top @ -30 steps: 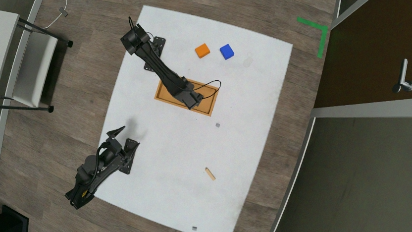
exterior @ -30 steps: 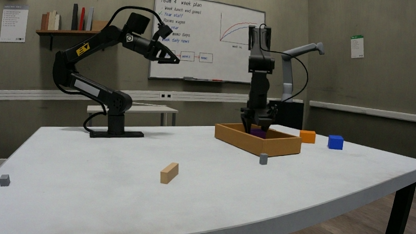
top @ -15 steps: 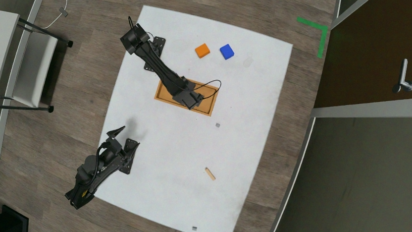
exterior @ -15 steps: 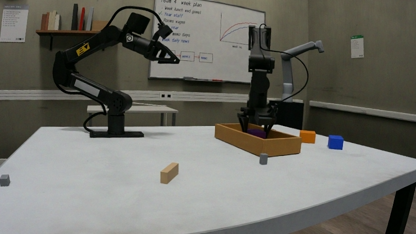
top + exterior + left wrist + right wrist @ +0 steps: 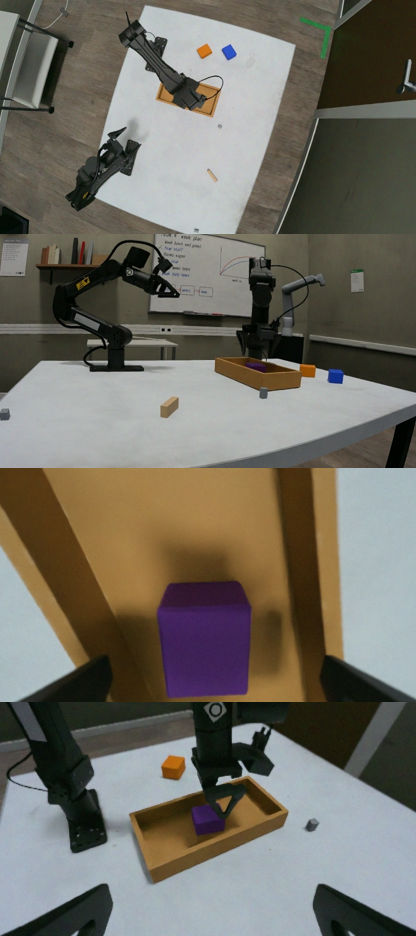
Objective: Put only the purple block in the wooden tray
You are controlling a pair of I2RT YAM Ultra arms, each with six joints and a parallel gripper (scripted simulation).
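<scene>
The purple block is 6 cm below my left hand, 2 cm behind it and 1 cm to the left of it. From my left hand the other things lie so: wooden tray (7 cm below, 1 cm to the left, 1 cm behind); orange block (25 cm to the left, 7 cm below, 1 cm ahead); blue block (28 cm to the left, 13 cm ahead, 7 cm below).
</scene>
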